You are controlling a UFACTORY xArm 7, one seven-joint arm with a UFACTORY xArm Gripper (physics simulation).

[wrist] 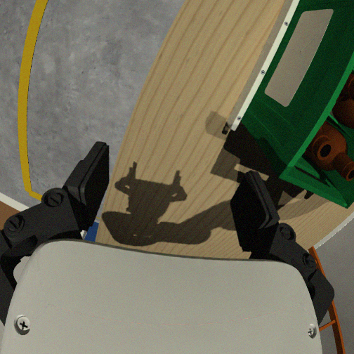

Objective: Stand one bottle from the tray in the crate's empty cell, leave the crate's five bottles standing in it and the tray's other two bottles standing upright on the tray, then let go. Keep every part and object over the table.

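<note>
The green crate (305, 115) stands at the right of the wrist view, cut off by the frame edge. Inside it, parts of brown bottles show: one bottle (330, 145) near the crate's lower corner, and part of another bottle (347, 112) above it. The crate's other cells, with its empty cell, are out of view. The tray and its three bottles do not show. My gripper (176, 174) is open with nothing between its fingers. It hangs above the table, left of the crate, its right finger near the crate's lower corner in the picture.
The wooden table (165, 110) has an edge passing by my left finger, with grey floor and a yellow line (22, 100) beyond. A white strip with screws (263, 72) runs along the crate's left side. Shadows of the arm fall on the wood. An orange frame (336, 325) shows at lower right.
</note>
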